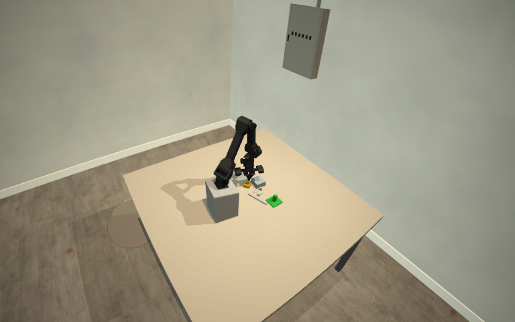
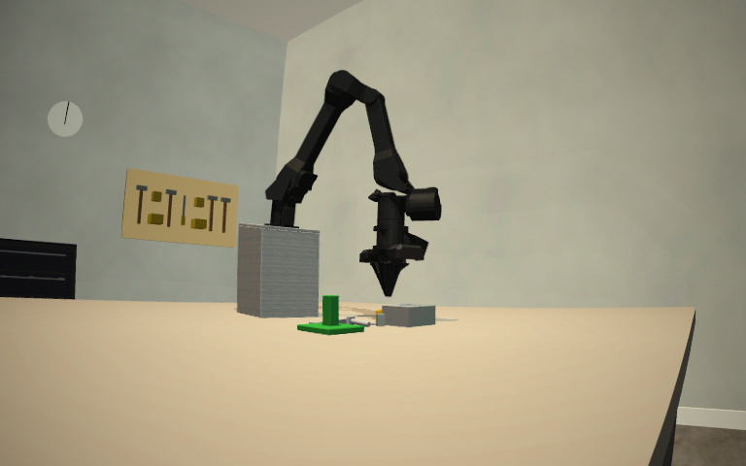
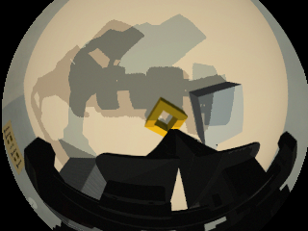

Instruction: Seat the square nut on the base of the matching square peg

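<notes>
My hand is 7 cm short of the grey block, 1 cm to the left of it and 7 cm above it. The rest, counted from my hand: grey bolt-like piece (3 cm ahead, 11 cm to the right, 8 cm below); thin pale tool-like piece (14 cm to the right, 8 cm below).
</notes>
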